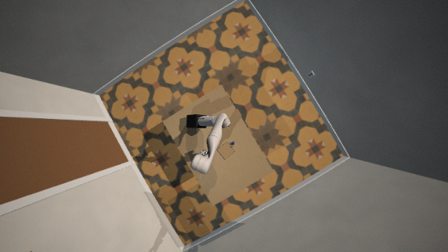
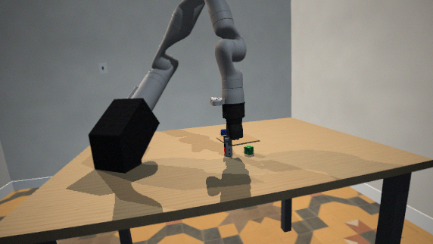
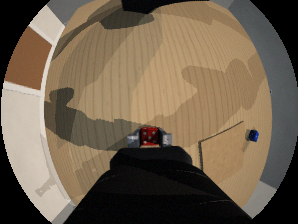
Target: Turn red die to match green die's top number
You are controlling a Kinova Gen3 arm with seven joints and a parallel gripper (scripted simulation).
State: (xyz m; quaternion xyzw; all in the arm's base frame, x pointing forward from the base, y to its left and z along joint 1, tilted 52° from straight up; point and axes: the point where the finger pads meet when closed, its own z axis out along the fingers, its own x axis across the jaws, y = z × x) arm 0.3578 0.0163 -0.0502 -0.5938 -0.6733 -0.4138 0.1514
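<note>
Now: hand 190 mm to the right of the tan mat, 30 mm short of it and 20 mm above it. Also, from my hand: blue die 280 mm to the left, 40 mm behind, 10 mm below; then red die 10 mm below; then green die 70 mm ahead, 10 mm to the left, 10 mm below.
</note>
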